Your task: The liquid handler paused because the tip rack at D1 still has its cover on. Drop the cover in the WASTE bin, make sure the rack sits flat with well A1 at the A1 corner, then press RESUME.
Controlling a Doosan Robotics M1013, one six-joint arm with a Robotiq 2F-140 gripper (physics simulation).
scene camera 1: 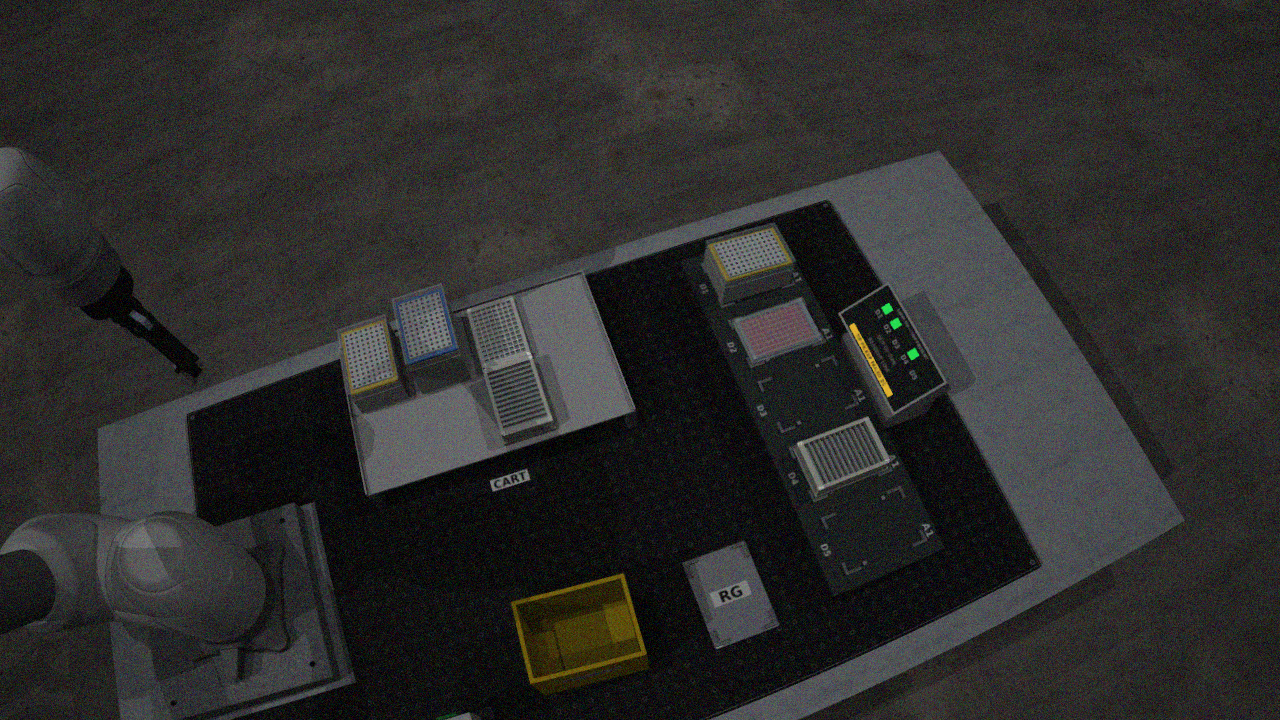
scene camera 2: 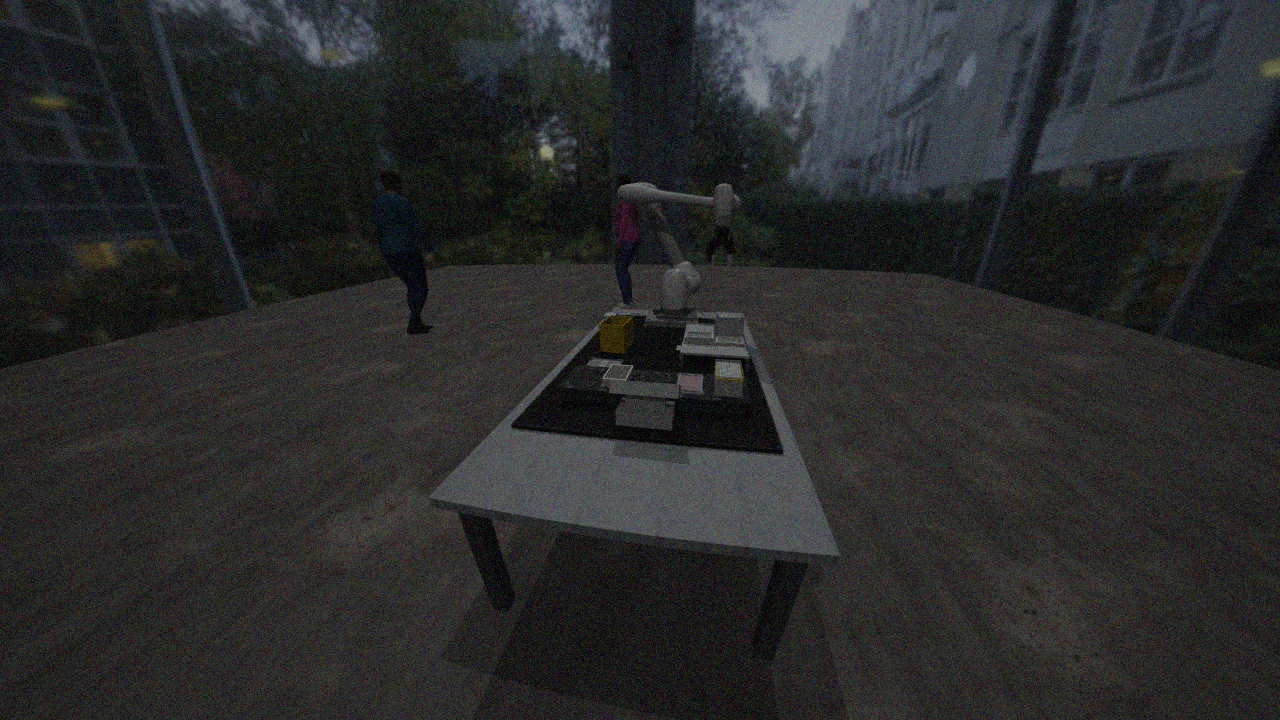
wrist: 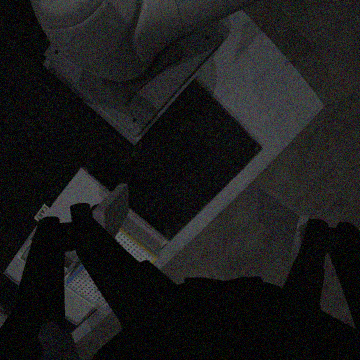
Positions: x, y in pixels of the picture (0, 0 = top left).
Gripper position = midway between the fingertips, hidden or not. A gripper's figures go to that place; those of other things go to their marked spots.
Scene:
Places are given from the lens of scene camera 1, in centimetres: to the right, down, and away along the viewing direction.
my gripper point(scene camera 1: 176, 362): -66, 0, 107
pink-topped plate point(scene camera 1: 766, 334): 21, -4, 138
grey cart platform point(scene camera 1: 428, 434): -34, 12, 131

